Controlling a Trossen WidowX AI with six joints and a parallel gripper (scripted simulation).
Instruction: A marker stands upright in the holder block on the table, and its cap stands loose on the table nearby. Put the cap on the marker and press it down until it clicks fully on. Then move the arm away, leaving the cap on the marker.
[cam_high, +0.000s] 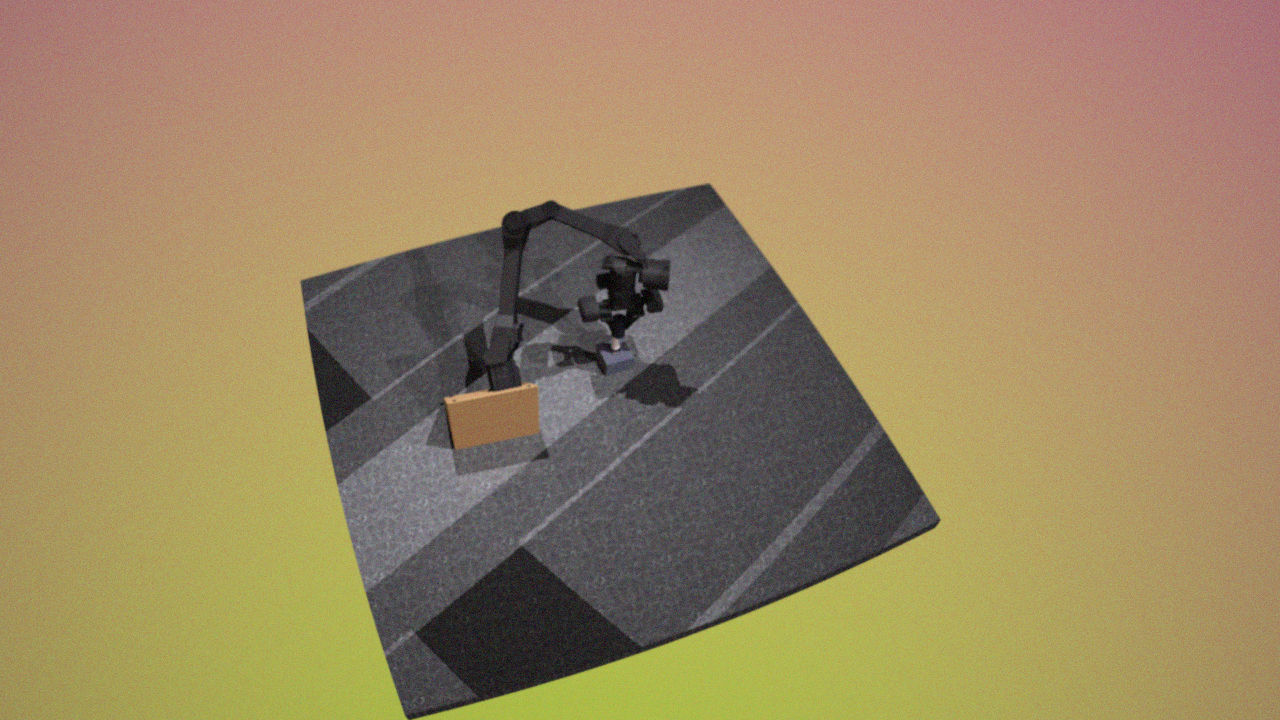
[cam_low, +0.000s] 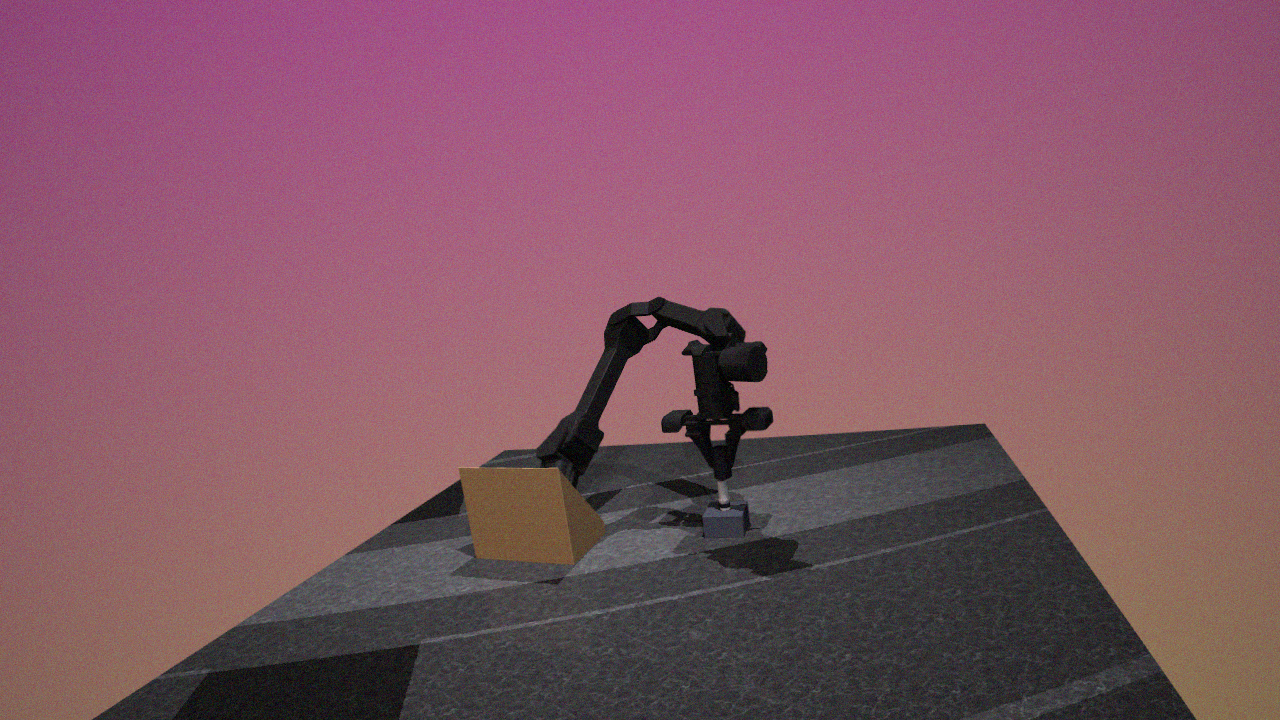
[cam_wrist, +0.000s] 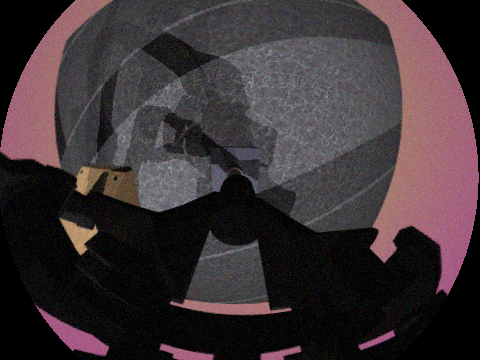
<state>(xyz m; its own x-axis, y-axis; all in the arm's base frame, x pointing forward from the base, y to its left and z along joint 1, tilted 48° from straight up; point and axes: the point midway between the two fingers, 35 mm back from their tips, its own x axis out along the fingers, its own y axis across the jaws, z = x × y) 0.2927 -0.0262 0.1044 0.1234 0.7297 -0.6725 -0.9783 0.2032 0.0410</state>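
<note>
My gripper tip is 100 mm above the grey holder block. From my gripper tip the other things lie so: dark marker cap: 10 mm above.
</note>
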